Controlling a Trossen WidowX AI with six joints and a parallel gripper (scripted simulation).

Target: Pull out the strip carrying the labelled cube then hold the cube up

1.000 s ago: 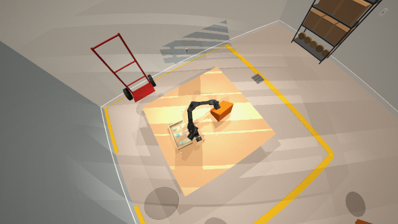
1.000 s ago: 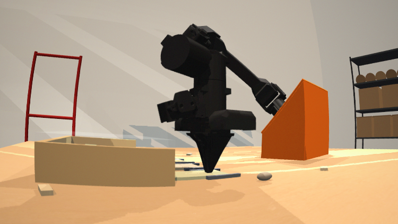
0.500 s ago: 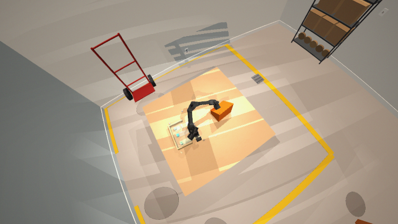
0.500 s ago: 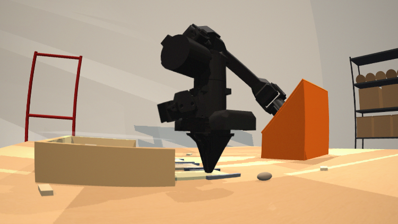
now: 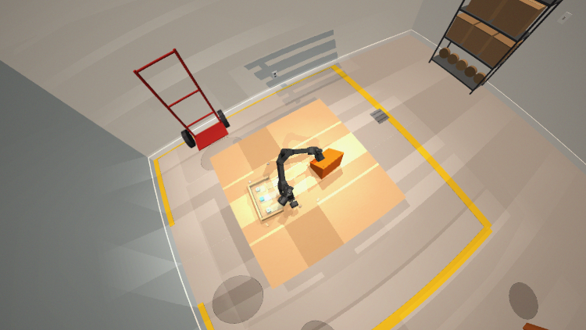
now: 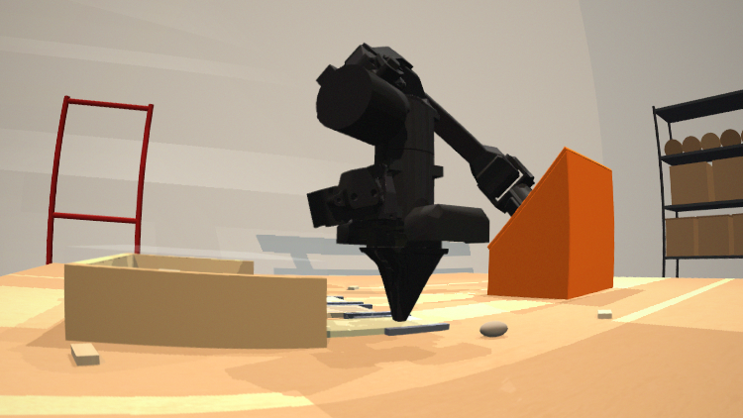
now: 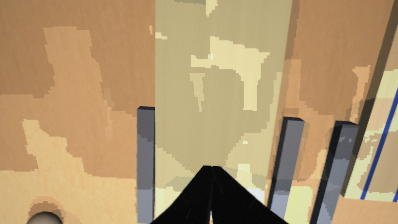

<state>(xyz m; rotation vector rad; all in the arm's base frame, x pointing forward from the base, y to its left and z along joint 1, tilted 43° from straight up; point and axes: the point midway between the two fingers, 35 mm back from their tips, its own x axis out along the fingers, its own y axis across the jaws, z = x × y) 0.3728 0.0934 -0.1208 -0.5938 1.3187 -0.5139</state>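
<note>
My gripper tip is 10 cm short of the long pale strip. From my gripper tip the other things lie so: grey pebble: 4 cm behind, 9 cm to the left.
</note>
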